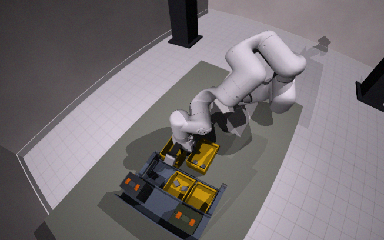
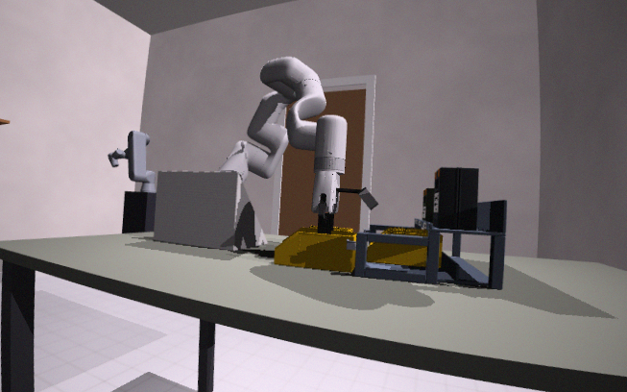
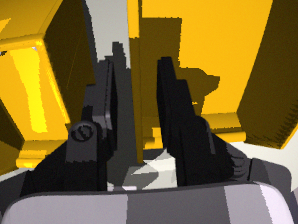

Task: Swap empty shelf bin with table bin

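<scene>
My gripper is now 90 mm short of the shelf's front bar, 70 mm to the right of it and 50 mm above it. The rest, counted from my hand: black box (280 mm ahead, 40 mm to the right, 100 mm above).
</scene>
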